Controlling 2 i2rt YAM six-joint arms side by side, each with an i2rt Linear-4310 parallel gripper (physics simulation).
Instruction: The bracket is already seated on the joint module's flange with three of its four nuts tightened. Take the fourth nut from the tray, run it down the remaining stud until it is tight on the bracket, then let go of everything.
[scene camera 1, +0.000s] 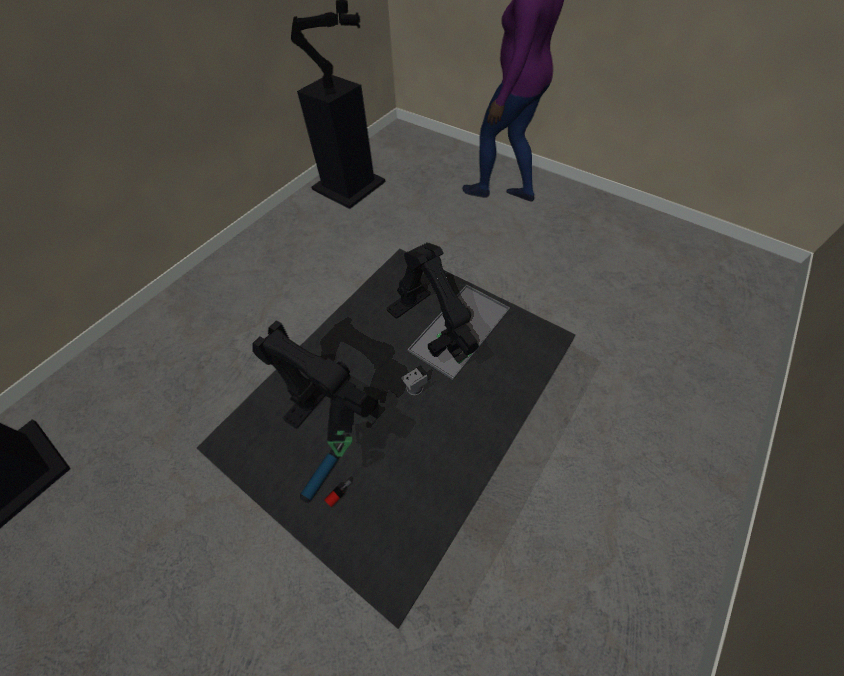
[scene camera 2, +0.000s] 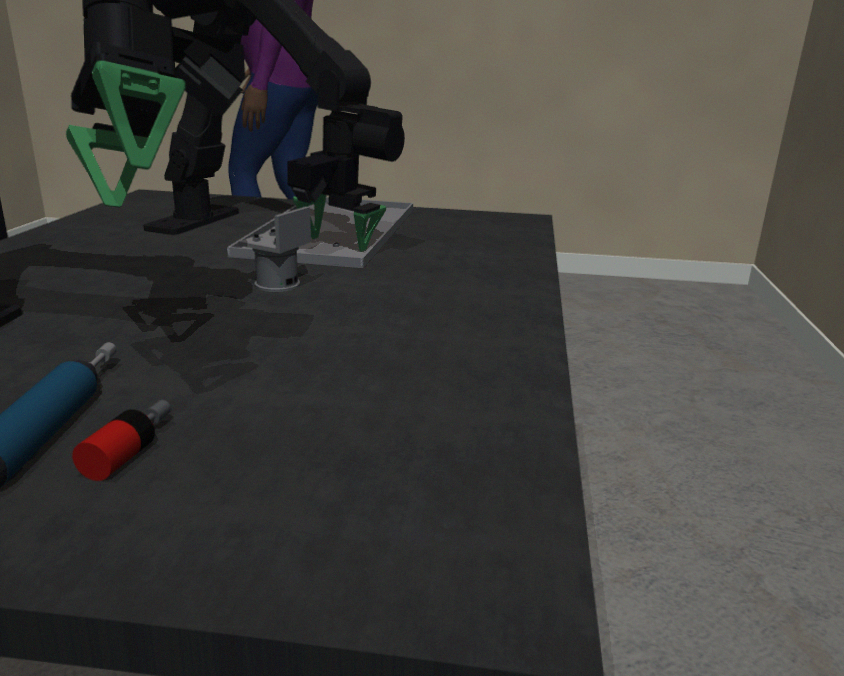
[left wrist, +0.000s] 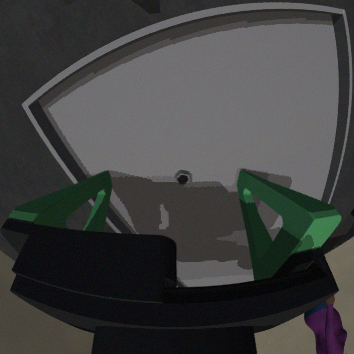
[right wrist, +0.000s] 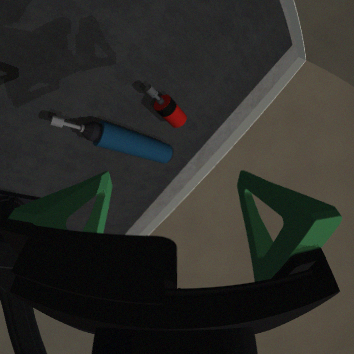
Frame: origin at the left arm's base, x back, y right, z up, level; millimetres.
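Where they show: left gripper, fingertip midpoint: (scene camera 1: 452, 353) (scene camera 2: 338, 244) (left wrist: 173, 177); right gripper, fingertip midpoint: (scene camera 1: 339, 445) (scene camera 2: 125, 188) (right wrist: 174, 177); left arm's base at its link origin: (scene camera 1: 408, 301) (scene camera 2: 194, 221); right arm's base at its link origin: (scene camera 1: 308, 403) (right wrist: 10, 203).
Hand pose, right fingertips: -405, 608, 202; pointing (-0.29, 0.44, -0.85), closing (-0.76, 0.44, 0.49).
Things, the pixels of their top centre, and the offset from my right fingertips, as dx, dy, dz. Level surfaces: height alone.
- nut at its top centre: (left wrist: 182, 179) (scene camera 2: 335, 243) +88, -562, -193
- pale tray at its top centre: (left wrist: 246, 246) (scene camera 2: 332, 222) (scene camera 1: 460, 327) +147, -665, -186
- round joint module at its top centre: (scene camera 2: 274, 233) +74, -352, -128
- blue driver at its top centre: (scene camera 2: 49, 380) (right wrist: 123, 145) (scene camera 1: 324, 465) +45, +71, -161
- shorter red driver at its top centre: (scene camera 2: 128, 414) (right wrist: 168, 108) (scene camera 1: 337, 490) -49, +83, -168
- dark table at its surface level: dz -203
The nut (scene camera 2: 336, 245) (left wrist: 183, 177) lies flat on the floor of the pale tray (scene camera 1: 495, 309) (scene camera 2: 329, 259) (left wrist: 200, 100). My left gripper (scene camera 2: 338, 243) (left wrist: 173, 177) is open and empty, low over the tray, with its fingertips apart on either side of the nut. The grey bracket (scene camera 1: 414, 378) (scene camera 2: 293, 228) sits on top of the round joint module (scene camera 2: 276, 268), beside the tray. Small dark fasteners show on the bracket; which are nuts and which is the bare stud is too small to tell. My right gripper (scene camera 1: 340, 445) (scene camera 2: 128, 185) (right wrist: 174, 177) is open and empty, high above the table.
A blue driver (scene camera 1: 319, 477) (scene camera 2: 43, 411) (right wrist: 134, 142) and a shorter red driver (scene camera 1: 333, 497) (scene camera 2: 109, 445) (right wrist: 171, 111) lie on the dark table (scene camera 1: 450, 492) (scene camera 2: 394, 457) below my right gripper. A person (scene camera 1: 524, 70) stands behind the table.
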